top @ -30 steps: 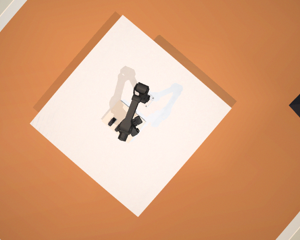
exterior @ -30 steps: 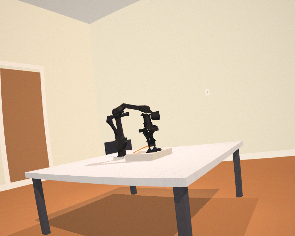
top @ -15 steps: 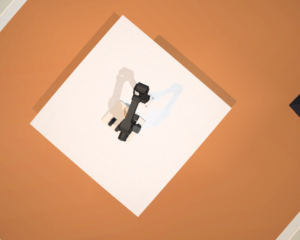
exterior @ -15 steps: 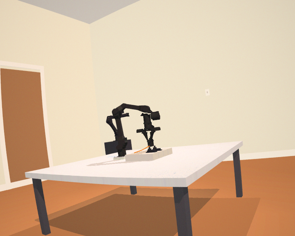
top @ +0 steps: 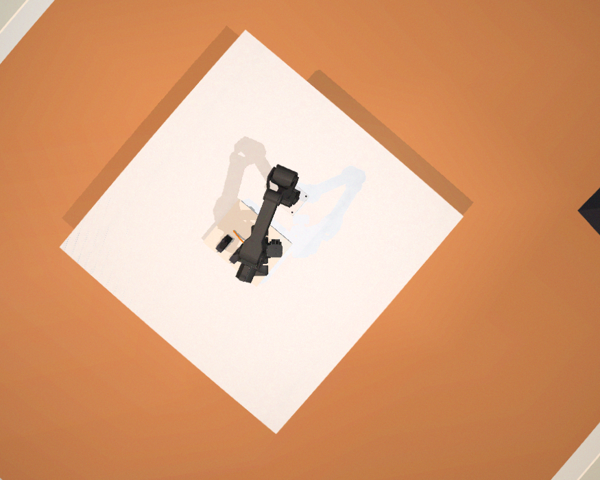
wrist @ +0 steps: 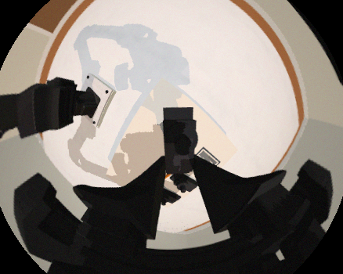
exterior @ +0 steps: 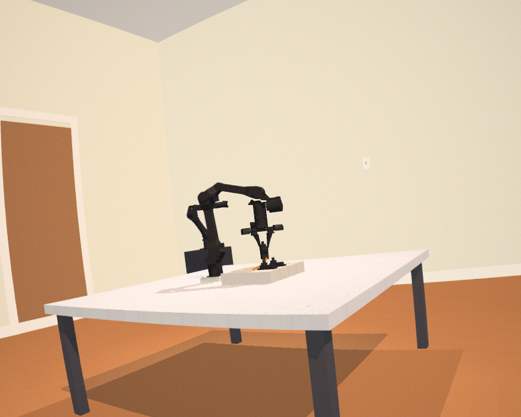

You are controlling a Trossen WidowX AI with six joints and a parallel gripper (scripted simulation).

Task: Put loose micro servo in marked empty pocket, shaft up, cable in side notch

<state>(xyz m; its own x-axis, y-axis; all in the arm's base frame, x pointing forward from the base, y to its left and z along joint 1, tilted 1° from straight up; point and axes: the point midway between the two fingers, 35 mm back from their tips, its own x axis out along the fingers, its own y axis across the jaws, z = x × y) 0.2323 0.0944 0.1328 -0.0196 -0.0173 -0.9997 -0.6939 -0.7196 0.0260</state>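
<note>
Right now the cream deck is 70 mm to the right of my gripper tip and 100 mm below it.
</note>
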